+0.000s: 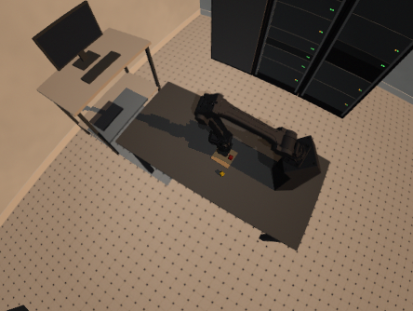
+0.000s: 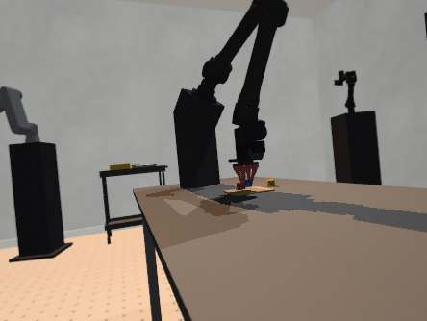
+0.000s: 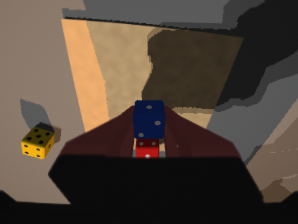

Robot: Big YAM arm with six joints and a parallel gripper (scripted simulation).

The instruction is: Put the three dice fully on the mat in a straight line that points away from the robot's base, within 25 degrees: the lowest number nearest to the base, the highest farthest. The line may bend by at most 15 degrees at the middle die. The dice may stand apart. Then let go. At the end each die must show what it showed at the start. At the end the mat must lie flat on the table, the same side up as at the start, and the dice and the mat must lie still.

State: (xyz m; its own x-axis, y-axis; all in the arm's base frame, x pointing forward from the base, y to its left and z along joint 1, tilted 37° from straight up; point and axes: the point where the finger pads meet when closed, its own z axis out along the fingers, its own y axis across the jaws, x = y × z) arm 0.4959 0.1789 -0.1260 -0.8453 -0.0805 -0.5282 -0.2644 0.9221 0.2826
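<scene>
The tan mat is 3 cm below my hand. Also, from my hand: blue die (right at my hand); yellow die (11 cm to the left, 9 cm behind, 2 cm below); red die (5 cm behind, 1 cm to the right, 1 cm below).
</scene>
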